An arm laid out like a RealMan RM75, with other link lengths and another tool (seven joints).
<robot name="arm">
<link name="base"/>
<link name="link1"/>
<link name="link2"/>
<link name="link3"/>
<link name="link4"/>
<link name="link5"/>
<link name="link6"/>
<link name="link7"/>
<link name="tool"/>
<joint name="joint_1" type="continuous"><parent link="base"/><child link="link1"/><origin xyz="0 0 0.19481"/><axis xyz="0 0 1"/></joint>
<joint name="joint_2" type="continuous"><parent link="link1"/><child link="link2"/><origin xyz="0 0 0" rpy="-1.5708 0 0"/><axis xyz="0 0 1"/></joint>
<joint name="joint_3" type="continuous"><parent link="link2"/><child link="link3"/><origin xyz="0 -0.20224 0" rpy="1.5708 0 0"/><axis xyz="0 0 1"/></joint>
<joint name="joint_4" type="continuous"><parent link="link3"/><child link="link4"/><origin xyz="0 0 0" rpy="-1.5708 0 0"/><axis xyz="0 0 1"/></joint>
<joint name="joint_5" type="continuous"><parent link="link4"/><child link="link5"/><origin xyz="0 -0.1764 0" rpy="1.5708 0 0"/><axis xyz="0 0 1"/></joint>
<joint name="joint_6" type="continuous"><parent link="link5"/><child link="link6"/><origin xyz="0 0 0" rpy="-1.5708 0 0"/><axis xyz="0 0 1"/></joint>
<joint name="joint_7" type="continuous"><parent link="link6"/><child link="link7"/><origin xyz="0 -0.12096 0" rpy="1.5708 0 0"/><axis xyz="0 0 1"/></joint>
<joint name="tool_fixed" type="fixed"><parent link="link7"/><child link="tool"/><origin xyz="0.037 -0.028 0.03" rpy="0 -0.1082 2.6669"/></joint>
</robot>
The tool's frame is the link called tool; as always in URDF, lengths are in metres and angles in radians. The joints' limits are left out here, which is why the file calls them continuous.
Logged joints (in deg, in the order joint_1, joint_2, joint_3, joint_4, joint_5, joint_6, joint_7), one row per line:
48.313, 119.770, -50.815, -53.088, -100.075, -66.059, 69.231
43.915, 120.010, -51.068, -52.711, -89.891, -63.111, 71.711
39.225, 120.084, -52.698, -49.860, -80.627, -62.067, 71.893
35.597, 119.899, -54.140, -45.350, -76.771, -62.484, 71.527
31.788, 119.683, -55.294, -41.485, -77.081, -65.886, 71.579
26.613, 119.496, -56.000, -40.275, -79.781, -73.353, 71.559
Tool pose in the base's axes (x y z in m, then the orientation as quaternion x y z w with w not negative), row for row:
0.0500, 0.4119, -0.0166, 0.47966, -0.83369, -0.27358, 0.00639
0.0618, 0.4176, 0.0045, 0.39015, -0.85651, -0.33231, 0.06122
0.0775, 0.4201, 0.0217, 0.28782, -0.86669, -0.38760, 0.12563
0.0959, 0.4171, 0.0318, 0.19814, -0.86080, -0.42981, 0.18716
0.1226, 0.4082, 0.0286, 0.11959, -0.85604, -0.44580, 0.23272
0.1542, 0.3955, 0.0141, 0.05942, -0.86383, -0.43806, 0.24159
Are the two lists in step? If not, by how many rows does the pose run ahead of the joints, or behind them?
The pose runs 2 rows behind the joints: the pose in row i belongs to the joints in row i - 2.
